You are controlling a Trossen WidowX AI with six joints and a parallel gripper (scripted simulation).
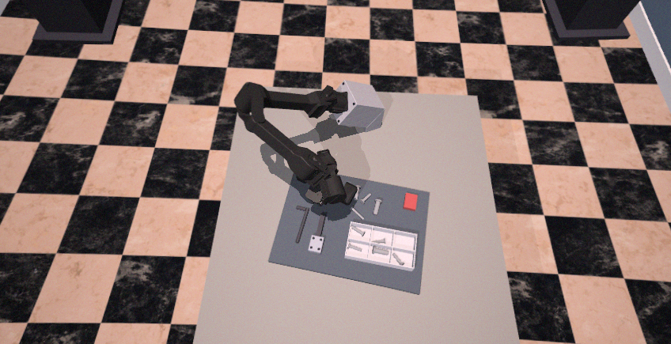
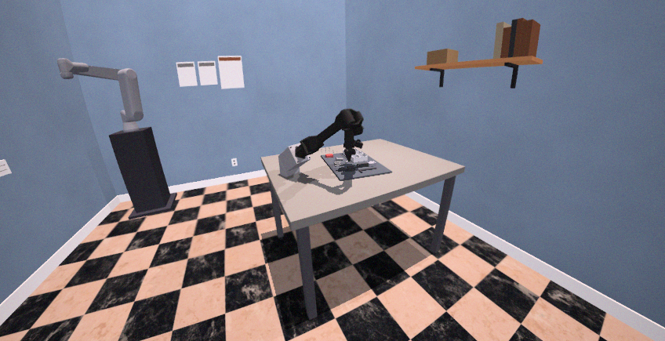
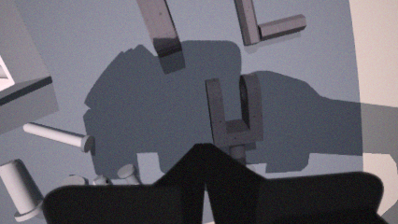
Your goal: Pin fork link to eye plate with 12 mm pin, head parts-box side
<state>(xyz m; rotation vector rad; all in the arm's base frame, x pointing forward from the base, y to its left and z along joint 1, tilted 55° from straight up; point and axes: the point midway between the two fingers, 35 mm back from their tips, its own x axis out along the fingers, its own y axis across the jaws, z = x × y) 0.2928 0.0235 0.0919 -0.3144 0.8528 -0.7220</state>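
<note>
My hand is 20 mm past the dark fork link, 20 mm to the left of it and 70 mm above it. Also, from my hand: dark l-shaped bar (60 mm ahead, 80 mm to the right, 80 mm below); pin (50 mm ahead, 100 mm to the left, 80 mm below); eye plate (80 mm ahead, 20 mm to the right, 70 mm below).
</note>
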